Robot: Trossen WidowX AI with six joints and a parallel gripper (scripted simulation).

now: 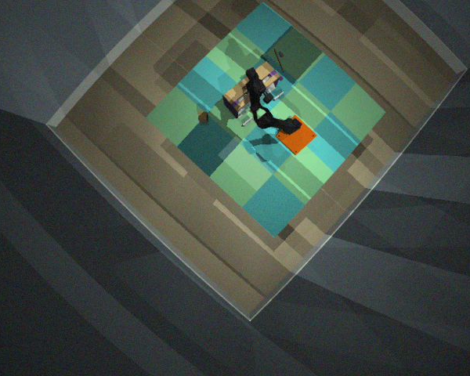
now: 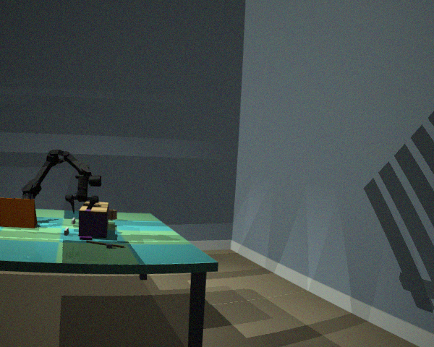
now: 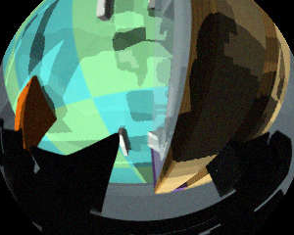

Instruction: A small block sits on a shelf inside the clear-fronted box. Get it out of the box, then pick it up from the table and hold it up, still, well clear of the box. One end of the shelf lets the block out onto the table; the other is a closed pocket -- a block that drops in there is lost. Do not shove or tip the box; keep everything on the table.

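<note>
Right now my gripper tip is 4 cm short of the box, 3 cm to the right of it and 2 cm above it. Round my gripper tip: thin brown stick (33 cm to the right, 10 cm ahead, 8 cm below); grey piece (37 cm to the right, 12 cm ahead, 8 cm below); brown cube (39 cm to the left, 21 cm ahead, 6 cm below).
</note>
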